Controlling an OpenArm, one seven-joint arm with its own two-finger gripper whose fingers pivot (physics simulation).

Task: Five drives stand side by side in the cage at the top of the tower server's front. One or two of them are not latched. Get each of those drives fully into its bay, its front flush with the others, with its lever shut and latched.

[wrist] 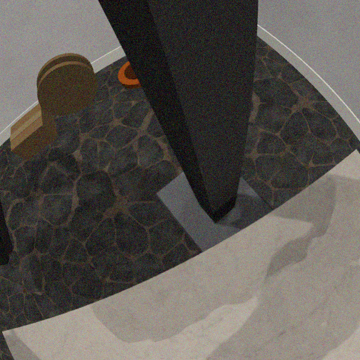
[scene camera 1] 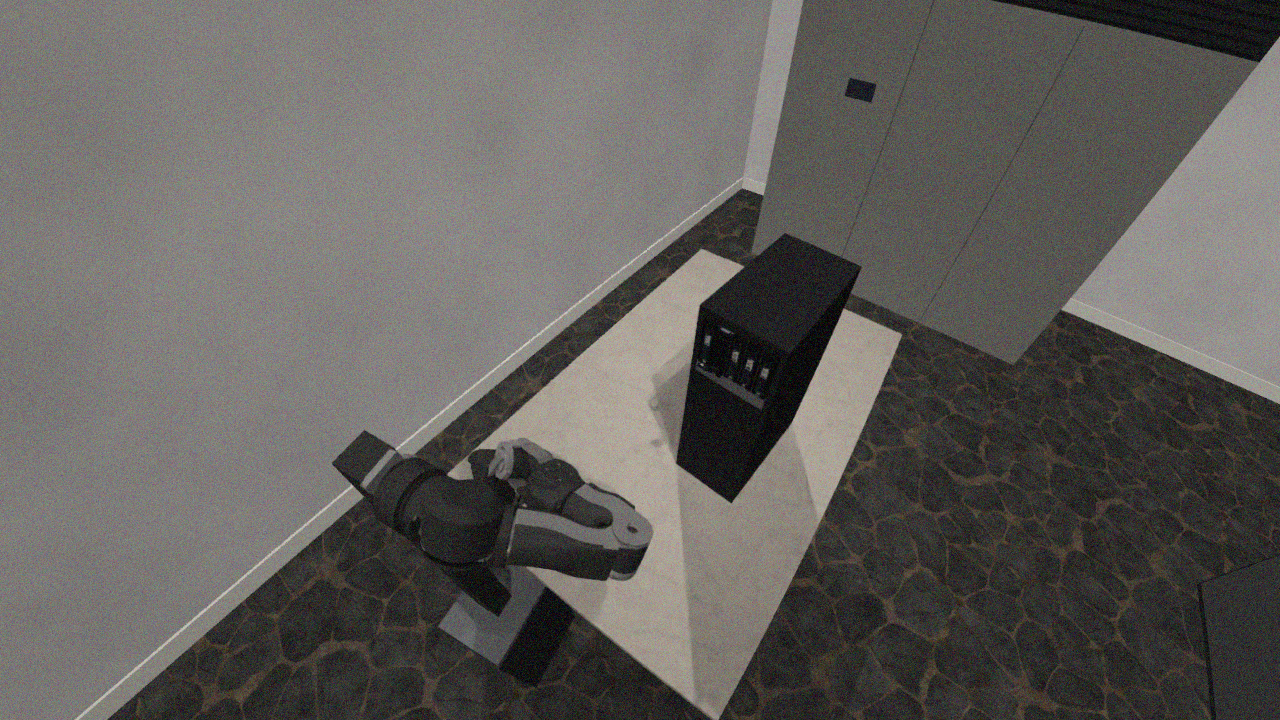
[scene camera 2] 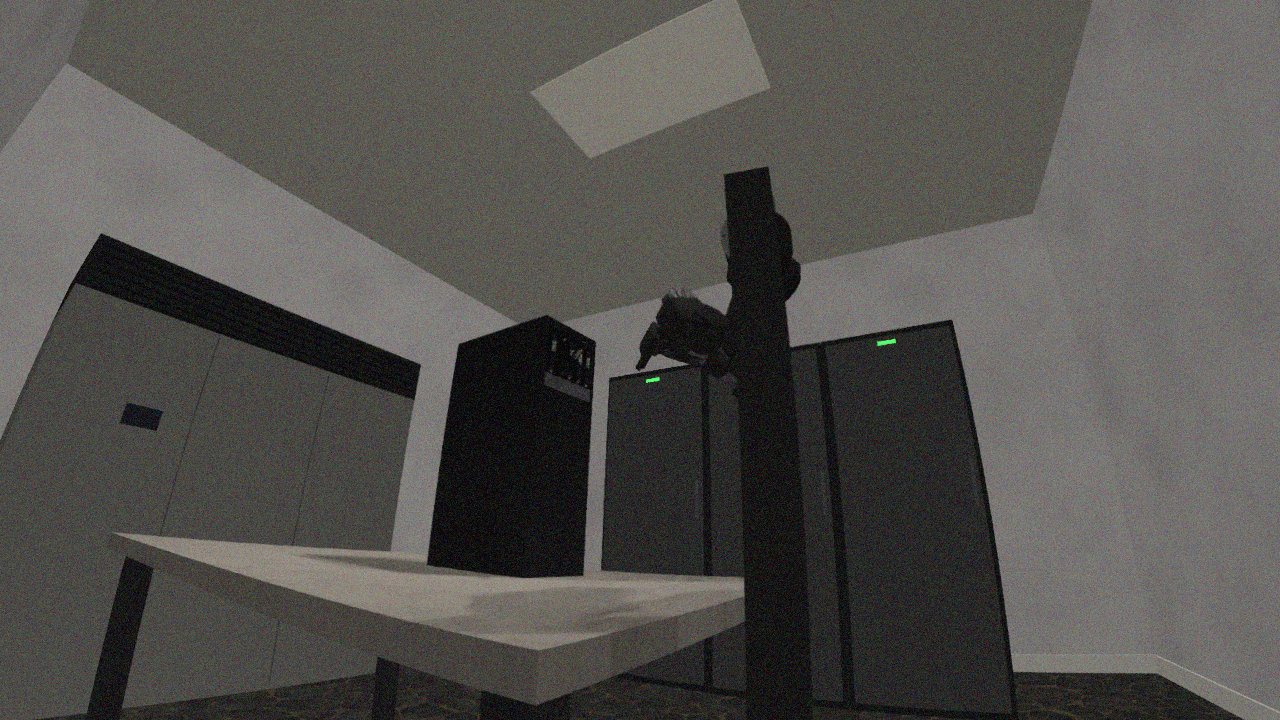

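The black tower server [scene camera 1: 738, 420] [scene camera 2: 510, 465] stands upright on the pale table, its drive cage [scene camera 1: 732, 362] [scene camera 2: 569, 358] at the top of its front. Light marks show on the leftmost drive [scene camera 1: 707, 344] and on three drives at the right [scene camera 1: 750, 368]. Between them is a darker slot with a small light mark higher up, near the cage's top edge. The levers and how far each drive sits in are too small and dark to tell. My gripper [scene camera 1: 503, 458] is open and empty, folded back by the arm, well apart from the server. No drive shows in the wrist view.
The pale table [scene camera 1: 617, 394] [scene camera 2: 358, 591] [wrist: 165, 320] lies under the server and arm. The arm's dark column [scene camera 2: 769, 447] [wrist: 210, 100] rises beside the table's edge. Grey cabinets [scene camera 1: 930, 161] [scene camera 2: 904, 501] stand beyond. A wooden reel [wrist: 67, 87] and an orange ring [wrist: 123, 79] are on the floor.
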